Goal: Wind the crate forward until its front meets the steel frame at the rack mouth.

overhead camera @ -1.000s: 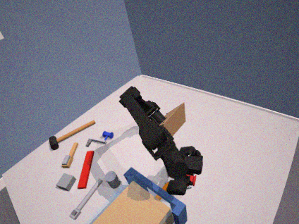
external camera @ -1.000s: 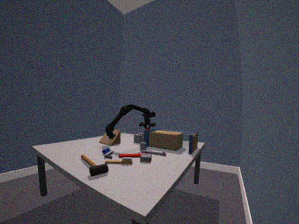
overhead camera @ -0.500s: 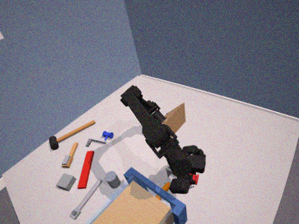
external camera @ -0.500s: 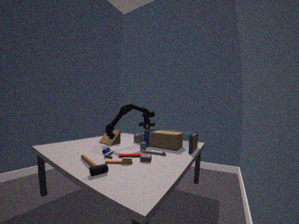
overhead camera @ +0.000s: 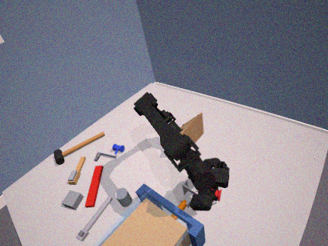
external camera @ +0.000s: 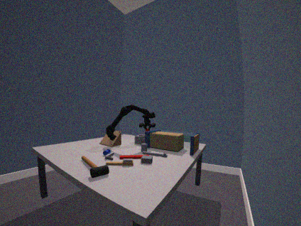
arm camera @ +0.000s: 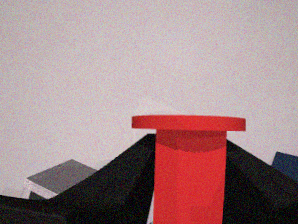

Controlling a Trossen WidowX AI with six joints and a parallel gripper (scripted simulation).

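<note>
The winch handle is 50 mm to the right of my gripper tip and 30 mm below it. From my gripper tip the other things lie so: red knob 10 mm ahead, 20 mm to the right; then grey winch 40 mm behind, 120 mm to the right, 100 mm below; then blue steel frame 140 mm ahead, 90 mm to the right, 30 mm below.
</note>
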